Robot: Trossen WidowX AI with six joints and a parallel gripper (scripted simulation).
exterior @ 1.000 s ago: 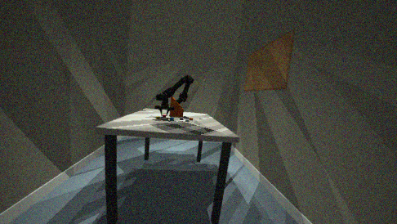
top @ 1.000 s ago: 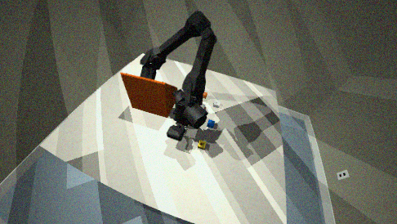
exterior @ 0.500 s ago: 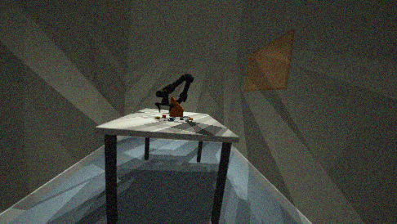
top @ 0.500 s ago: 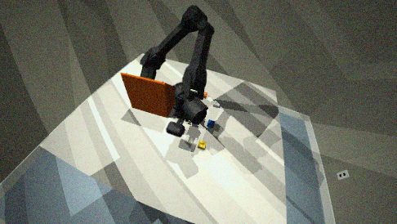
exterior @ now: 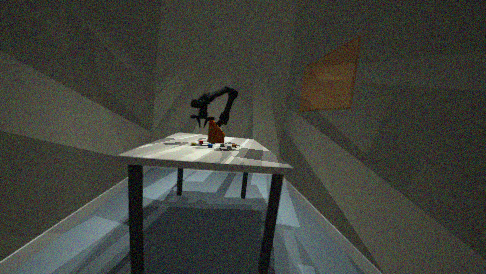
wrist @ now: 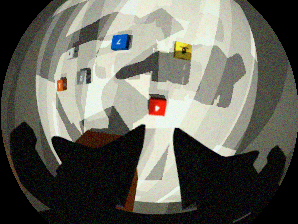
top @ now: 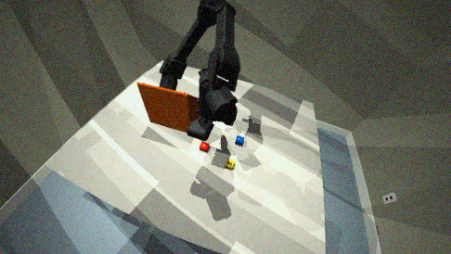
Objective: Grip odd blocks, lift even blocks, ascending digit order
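Now: the yellow block 11 cm below my gripper tip, 11 cm ahead of it and 3 cm to the right of it. Round my gripper tip: red block 11 cm below, 1 cm behind; then blue block 11 cm below, 11 cm ahead, 10 cm to the left; then grey block 18 cm to the left, 11 cm below, 3 cm ahead.
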